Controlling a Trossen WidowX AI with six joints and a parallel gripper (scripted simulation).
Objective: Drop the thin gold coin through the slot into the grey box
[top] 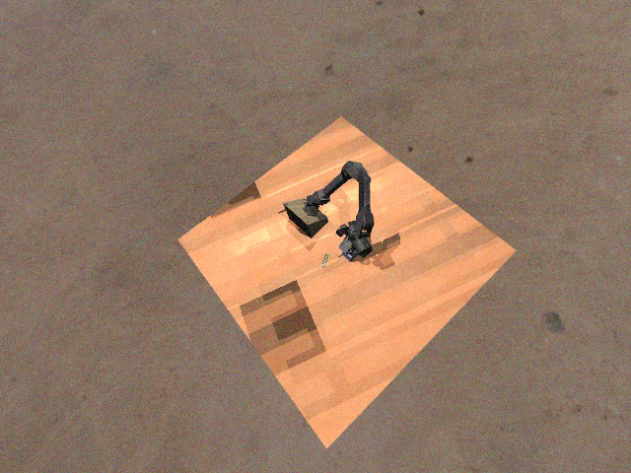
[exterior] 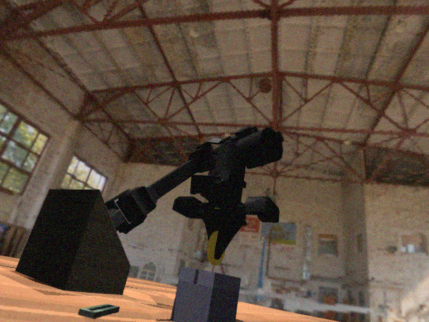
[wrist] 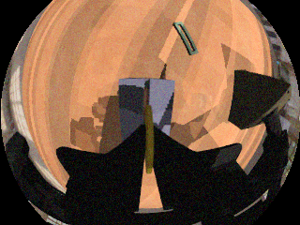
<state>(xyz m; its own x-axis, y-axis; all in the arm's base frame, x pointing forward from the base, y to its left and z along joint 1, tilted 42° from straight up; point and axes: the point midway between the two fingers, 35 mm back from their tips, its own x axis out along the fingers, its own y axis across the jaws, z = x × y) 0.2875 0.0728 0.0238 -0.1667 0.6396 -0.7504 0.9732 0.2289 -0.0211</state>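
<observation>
Right now my gripper tip is 20 mm below the gold coin.
</observation>
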